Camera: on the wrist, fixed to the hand. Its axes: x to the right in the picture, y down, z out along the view.
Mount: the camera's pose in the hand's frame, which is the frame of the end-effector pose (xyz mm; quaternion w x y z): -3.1 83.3 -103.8 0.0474 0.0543 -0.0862 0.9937
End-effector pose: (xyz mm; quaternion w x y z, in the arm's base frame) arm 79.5 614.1 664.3 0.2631 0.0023 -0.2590 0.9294
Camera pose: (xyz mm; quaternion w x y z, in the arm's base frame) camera 55.0 602.1 534.0 0.9335 0.1628 -0.0132 -0.3193
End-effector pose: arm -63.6 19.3 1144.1 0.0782 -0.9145 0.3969 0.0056
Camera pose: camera -131.6 -49.8 1235.3 0.0820 0.3558 0.9211 0.1352
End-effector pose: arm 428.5 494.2 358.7 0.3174 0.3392 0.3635 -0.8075
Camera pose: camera 526.4 533.8 277.7 0.8304 0.3249 -0.3910 0.2281
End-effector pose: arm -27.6 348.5 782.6 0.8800 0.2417 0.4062 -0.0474
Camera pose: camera -78.2 469.5 759.7 0.1107 0.4588 -0.2993 0.8293
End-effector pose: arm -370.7 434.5 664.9 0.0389 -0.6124 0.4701 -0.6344
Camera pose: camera -498.2 447.2 628.9 0.7060 0.3855 0.5930 0.0358
